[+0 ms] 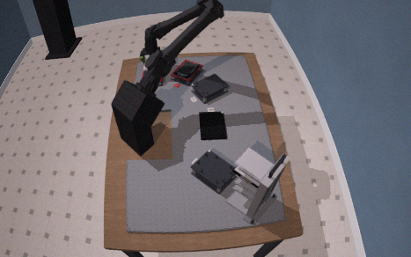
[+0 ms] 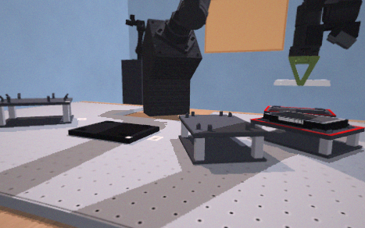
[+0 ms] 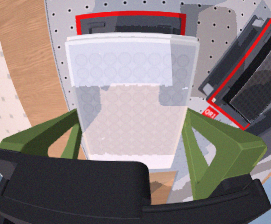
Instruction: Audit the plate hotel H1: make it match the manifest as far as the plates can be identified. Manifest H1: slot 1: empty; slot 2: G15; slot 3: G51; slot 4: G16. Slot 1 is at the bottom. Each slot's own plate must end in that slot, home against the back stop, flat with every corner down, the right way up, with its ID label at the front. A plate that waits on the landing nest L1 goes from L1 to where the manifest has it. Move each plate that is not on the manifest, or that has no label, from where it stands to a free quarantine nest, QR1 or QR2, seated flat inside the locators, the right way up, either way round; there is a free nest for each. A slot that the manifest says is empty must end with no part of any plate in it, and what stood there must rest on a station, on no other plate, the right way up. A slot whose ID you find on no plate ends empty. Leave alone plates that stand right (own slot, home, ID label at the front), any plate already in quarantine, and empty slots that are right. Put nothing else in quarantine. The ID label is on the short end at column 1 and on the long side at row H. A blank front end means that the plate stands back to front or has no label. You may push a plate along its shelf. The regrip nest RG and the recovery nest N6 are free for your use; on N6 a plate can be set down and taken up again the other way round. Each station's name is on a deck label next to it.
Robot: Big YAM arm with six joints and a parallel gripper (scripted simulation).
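The red-edged quarantine nest is 80 mm below my hand. Round my hand: flat black pad 360 mm ahead, 340 mm to the right, 110 mm below; then h1 deck label 540 mm ahead, 610 mm to the right, 120 mm below; then dark plate 200 mm ahead, 30 mm to the left, 70 mm below.
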